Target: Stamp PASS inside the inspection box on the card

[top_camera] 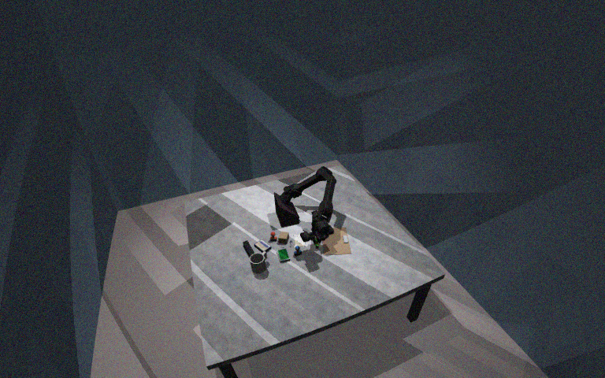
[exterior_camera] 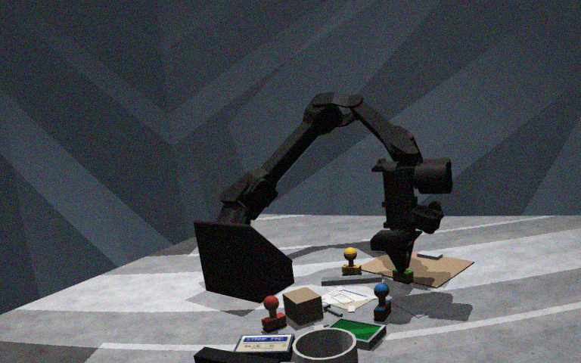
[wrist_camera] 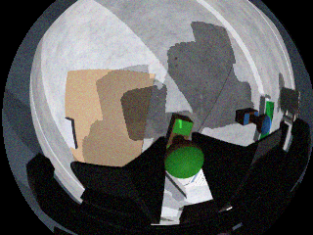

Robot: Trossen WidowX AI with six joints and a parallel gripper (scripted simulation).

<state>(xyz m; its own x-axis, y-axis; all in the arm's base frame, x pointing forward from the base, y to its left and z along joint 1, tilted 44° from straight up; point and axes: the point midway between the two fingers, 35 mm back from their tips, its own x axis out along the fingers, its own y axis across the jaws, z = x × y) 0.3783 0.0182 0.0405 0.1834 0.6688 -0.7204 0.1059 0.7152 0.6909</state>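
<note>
The green ink pad lies 4 cm behind my gripper tip, 20 cm to the right of it and 4 cm below it. The rest, counted from my gripper tip: green-knobbed stamp right at my gripper tip; then card 11 cm behind, 5 cm to the right, 4 cm below; then blue-knobbed stamp 1 cm behind, 12 cm to the right, 2 cm below.
</note>
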